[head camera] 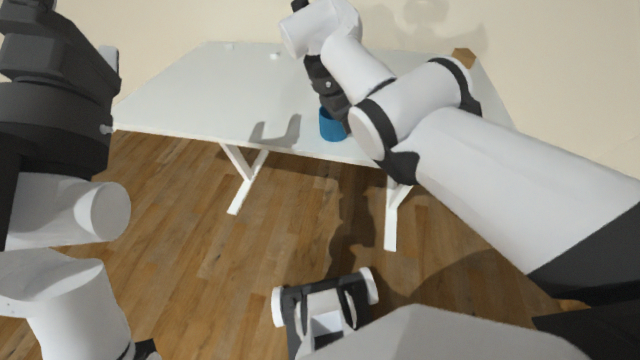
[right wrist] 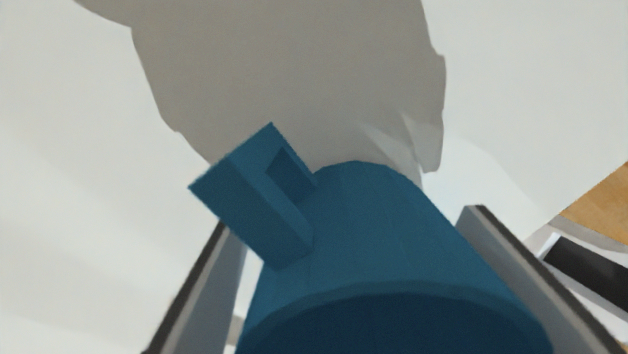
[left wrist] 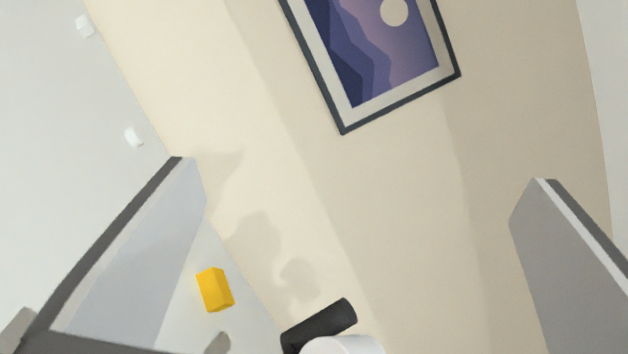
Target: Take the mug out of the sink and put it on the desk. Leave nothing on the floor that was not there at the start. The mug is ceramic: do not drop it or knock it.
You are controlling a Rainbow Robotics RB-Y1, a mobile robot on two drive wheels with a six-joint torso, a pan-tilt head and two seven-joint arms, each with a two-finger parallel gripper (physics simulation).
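Frame: origin at the robot's base, x ahead, y right, z down, level; metres.
Seen in the pictures: left gripper, fingertip midpoint: (head camera: 83, 13) (left wrist: 358, 190); right gripper, fingertip midpoint: (right wrist: 348, 223).
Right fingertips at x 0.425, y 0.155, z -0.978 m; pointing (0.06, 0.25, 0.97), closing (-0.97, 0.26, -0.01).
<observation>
Offsets run from my right fingertips to a thing's top centre. Level surfaces: height alone.
The blue mug {dx +0.002, dy -0.009, dz -0.053 m} (head camera: 332, 127) (right wrist: 360, 235) stands upright on the white desk {dz +0.028 m} (head camera: 200, 95) (right wrist: 60, 150), near its front edge, with the handle towards the upper left in the right wrist view. My right gripper (right wrist: 348, 223) is open, with one finger on each side of the mug; a gap shows beside the left finger in that view. In the head camera the arm and gripper hide part of the mug. My left gripper (left wrist: 358, 190) is open and empty, raised at the left of the head camera view, its fingertips out of that view. The sink does not show.
A yellow-orange block (head camera: 464, 57) (left wrist: 215, 290) lies at the desk's far right corner. Two small white pieces {dx +0.606, dy -0.178, dz +0.004 m} (head camera: 274, 55) {dx +0.796, dy -0.423, dz -0.001 m} (head camera: 229, 46) lie near the back edge. A framed picture (left wrist: 370, 60) hangs on the wall. White desk legs (head camera: 390, 225) stand on the wooden floor beyond my base.
</observation>
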